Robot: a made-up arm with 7 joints.
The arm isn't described. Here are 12 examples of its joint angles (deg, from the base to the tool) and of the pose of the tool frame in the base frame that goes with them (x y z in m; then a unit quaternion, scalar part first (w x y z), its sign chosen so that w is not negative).
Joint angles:
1: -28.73 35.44 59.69 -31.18 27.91 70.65 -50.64
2: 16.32 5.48 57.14 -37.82 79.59 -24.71 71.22
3: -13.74 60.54 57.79 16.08 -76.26 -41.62 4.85
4: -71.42 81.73 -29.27 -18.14 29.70 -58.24 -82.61
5: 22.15 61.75 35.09 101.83 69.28 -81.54 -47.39
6: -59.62 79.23 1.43 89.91 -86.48 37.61 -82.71
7: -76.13 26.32 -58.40 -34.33 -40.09 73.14 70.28
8: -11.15 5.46 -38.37 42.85 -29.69 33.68 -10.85
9: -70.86 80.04 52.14 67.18 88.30 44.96 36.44
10: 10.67 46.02 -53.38 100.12 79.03 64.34 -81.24
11: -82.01 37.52 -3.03 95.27 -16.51 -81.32 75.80
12: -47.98 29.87 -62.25 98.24 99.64 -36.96 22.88
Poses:
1: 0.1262 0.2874 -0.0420 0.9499 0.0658 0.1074 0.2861
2: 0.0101 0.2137 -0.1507 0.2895 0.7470 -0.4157 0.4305
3: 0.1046 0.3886 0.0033 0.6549 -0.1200 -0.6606 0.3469
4: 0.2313 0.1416 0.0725 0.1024 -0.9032 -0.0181 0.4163
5: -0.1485 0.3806 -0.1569 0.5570 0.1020 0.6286 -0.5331
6: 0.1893 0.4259 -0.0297 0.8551 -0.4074 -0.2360 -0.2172
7: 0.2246 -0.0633 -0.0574 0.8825 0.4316 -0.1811 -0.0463
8: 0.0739 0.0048 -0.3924 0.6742 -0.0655 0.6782 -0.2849
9: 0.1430 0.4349 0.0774 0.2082 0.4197 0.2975 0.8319
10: -0.1074 0.3705 -0.2207 0.4741 -0.3264 -0.8100 -0.1128
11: 0.3746 0.2102 -0.0575 0.5930 -0.1615 -0.4912 0.6172
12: 0.2225 0.2395 -0.3017 0.1440 0.7226 0.1405 -0.6614
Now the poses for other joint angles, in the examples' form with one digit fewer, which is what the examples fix.
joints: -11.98 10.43 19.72 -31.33 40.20 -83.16 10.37
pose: 0.139 0.108 -0.147 0.511 0.393 -0.757 -0.104
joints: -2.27 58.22 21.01 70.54 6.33 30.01 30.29
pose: 0.011 0.422 -0.203 0.398 0.447 0.582 0.550
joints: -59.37 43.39 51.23 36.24 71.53 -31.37 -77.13
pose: 0.292 0.319 -0.023 0.740 0.578 0.275 -0.207
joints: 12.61 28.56 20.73 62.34 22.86 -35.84 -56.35
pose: -0.067 0.281 -0.333 0.751 0.082 0.546 -0.362
